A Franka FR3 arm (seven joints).
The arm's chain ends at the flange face. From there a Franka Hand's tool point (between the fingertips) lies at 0.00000 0.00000 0.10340 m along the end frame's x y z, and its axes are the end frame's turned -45 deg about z.
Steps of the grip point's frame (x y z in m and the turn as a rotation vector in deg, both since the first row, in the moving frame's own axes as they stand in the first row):
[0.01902, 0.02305, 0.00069, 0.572, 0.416, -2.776]
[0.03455, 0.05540, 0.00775, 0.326, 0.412, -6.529]
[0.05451, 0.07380, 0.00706, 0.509, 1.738, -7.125]
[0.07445, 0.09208, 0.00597, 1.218, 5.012, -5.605]
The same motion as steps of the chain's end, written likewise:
[0.02998, 0.00411, 0.00070, 0.699, -0.110, -2.776]
[0.06355, 0.01569, 0.00775, 0.522, 0.061, -6.529]
[0.08934, 0.01660, 0.00711, 1.589, 0.869, -7.125]
[0.11332, 0.02063, 0.00639, 4.405, 2.683, -5.605]

